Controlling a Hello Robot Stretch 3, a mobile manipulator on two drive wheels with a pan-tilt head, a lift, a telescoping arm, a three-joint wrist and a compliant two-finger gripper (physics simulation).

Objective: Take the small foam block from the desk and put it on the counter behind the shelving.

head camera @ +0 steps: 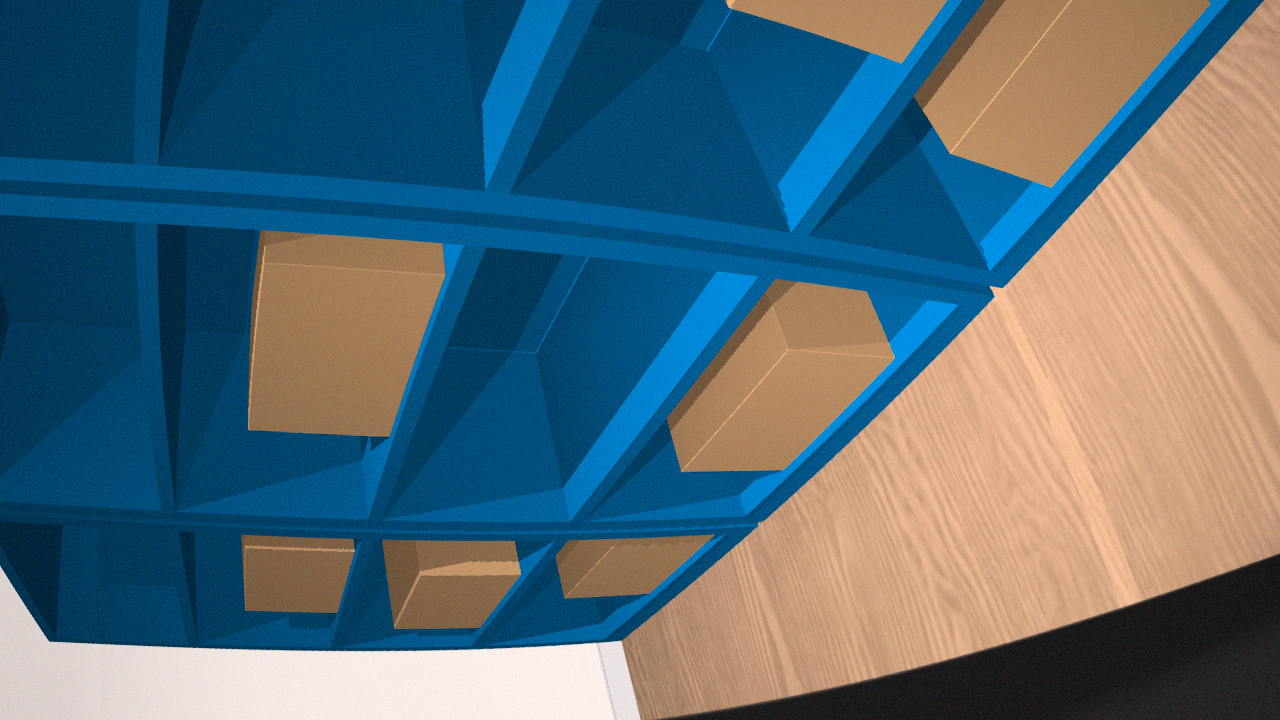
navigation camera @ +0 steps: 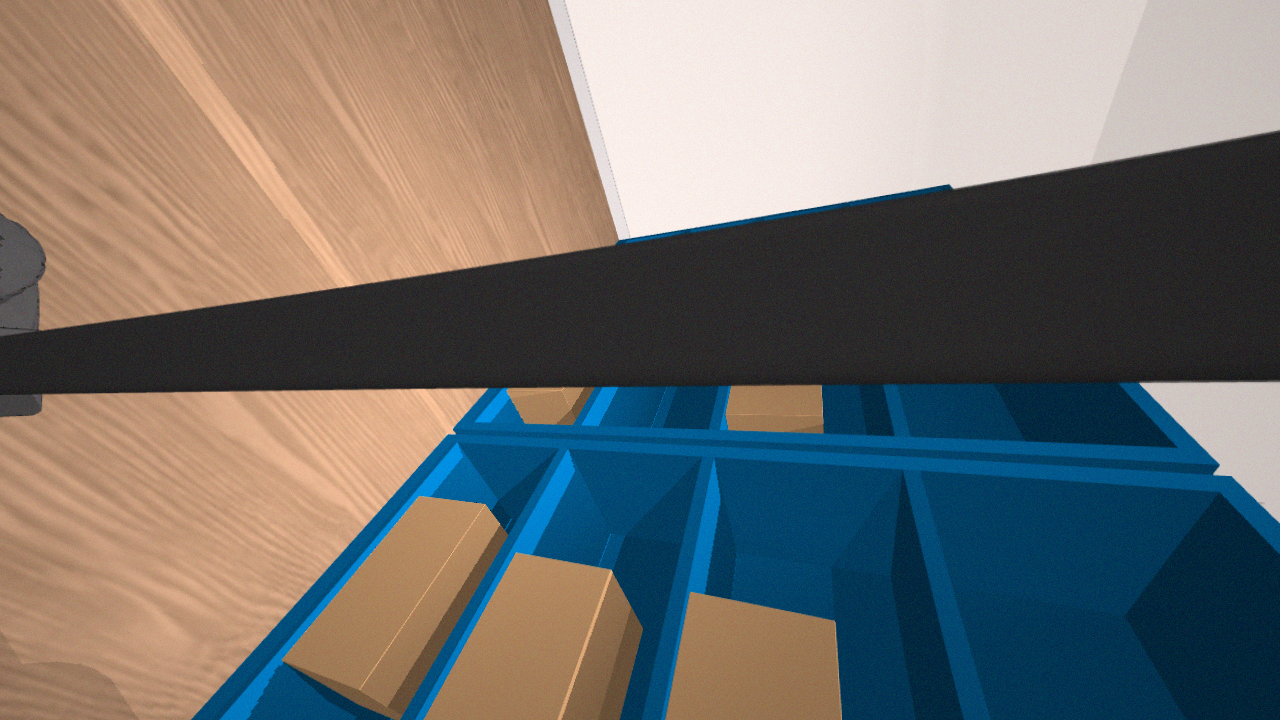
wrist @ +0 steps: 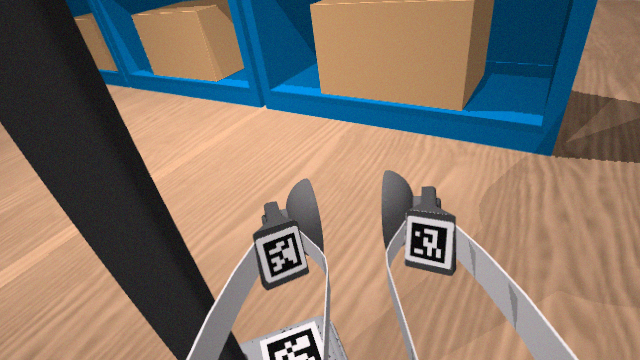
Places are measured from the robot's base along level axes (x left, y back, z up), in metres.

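Where they show: gripper, fingertip midpoint: [wrist: 348, 201].
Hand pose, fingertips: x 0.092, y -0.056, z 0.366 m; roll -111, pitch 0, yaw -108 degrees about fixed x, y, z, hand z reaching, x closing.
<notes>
After its pixels a point has its place.
The blue shelving [head camera: 626, 219] @(y -0.140, x 1.138, z 0.789 m) [navigation camera: 805, 454] @(y -0.135, x 1.143, z 1.216 m) [wrist: 350, 120] @(y -0.355, x 0.875, z 0.007 m) holds brown boxes and stands on the wooden floor. My gripper [wrist: 348, 201] @(y -0.056, x 0.092, z 0.366 m) is open in the wrist view, its two fingertips apart with floor showing between them. It is in front of the shelving's bottom edge. The small foam block, the desk and the counter do not show in these views.
Brown boxes [head camera: 331, 349] [navigation camera: 563, 644] [wrist: 395, 55] sit in the shelving's compartments. A black mast [navigation camera: 716, 313] @(y 0.066, x 0.116, z 1.226 m) [wrist: 95, 165] @(y 0.059, x 0.116, z 0.414 m) crosses the navigation and wrist views. The wooden floor [head camera: 984, 501] @(y 0.273, x 1.145, z 0.000 m) [navigation camera: 313, 161] @(y 0.664, x 0.704, z 0.000 m) [wrist: 175, 145] @(y 0.204, x 1.039, z 0.000 m) runs beside the shelving. A pale wall [head camera: 313, 685] @(y 1.150, x 2.550, z 1.056 m) [navigation camera: 805, 98] @(y 1.495, x 2.269, z 1.237 m) stands beyond.
</notes>
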